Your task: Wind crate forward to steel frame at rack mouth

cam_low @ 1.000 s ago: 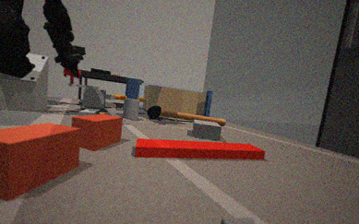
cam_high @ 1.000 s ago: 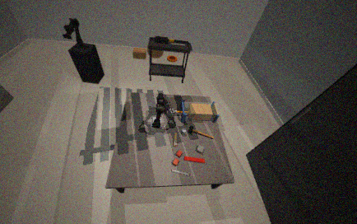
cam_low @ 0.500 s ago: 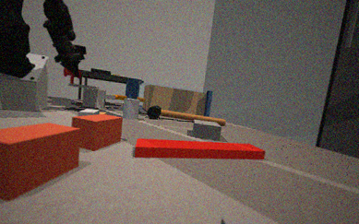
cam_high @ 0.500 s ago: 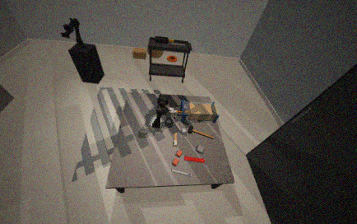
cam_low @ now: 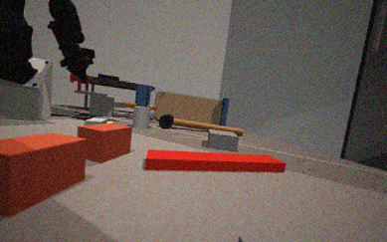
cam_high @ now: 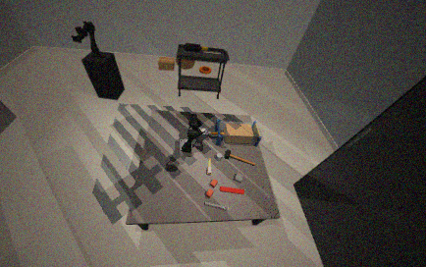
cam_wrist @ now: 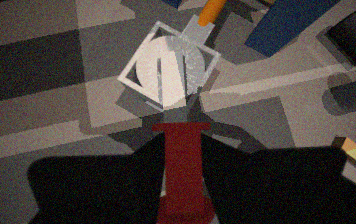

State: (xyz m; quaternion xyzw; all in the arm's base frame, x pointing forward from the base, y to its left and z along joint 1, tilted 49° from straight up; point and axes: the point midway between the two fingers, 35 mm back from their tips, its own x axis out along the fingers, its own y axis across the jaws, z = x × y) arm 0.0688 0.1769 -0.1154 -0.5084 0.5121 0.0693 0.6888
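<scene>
My gripper tip is now 1 cm short of the winch handle, 1 cm to the right of it and 3 cm above it. From my gripper tip the other things lie so: red knob (1 cm behind, 1 cm to the right); grey winch (5 cm ahead, 5 cm to the left, 10 cm below); blue frame (22 cm ahead, 8 cm to the left, 3 cm below).
</scene>
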